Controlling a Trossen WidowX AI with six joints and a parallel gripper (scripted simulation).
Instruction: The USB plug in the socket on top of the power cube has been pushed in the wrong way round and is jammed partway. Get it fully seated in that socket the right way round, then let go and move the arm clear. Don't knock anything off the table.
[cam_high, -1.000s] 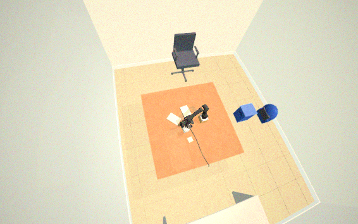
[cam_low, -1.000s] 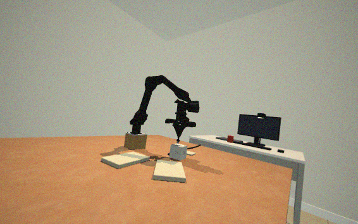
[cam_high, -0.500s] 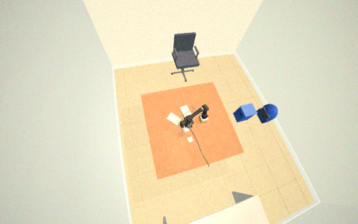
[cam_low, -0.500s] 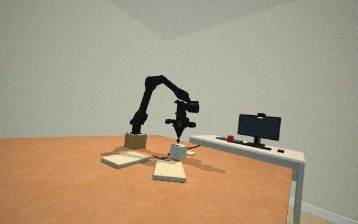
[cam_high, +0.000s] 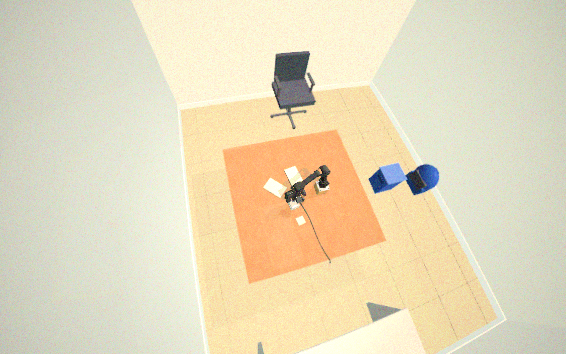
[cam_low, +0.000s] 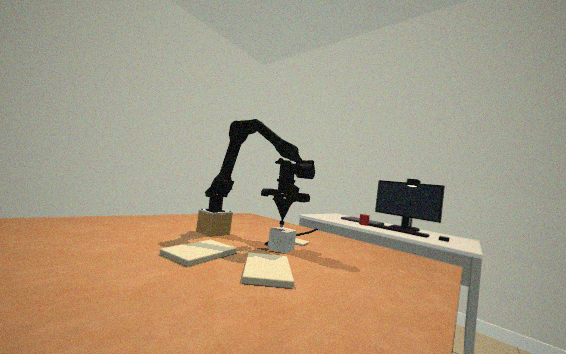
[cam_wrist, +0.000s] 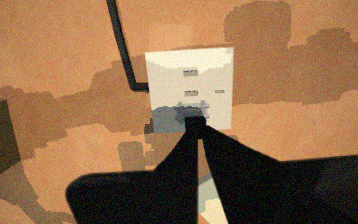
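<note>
The USB plug lies 2 cm below my gripper tip.
</note>
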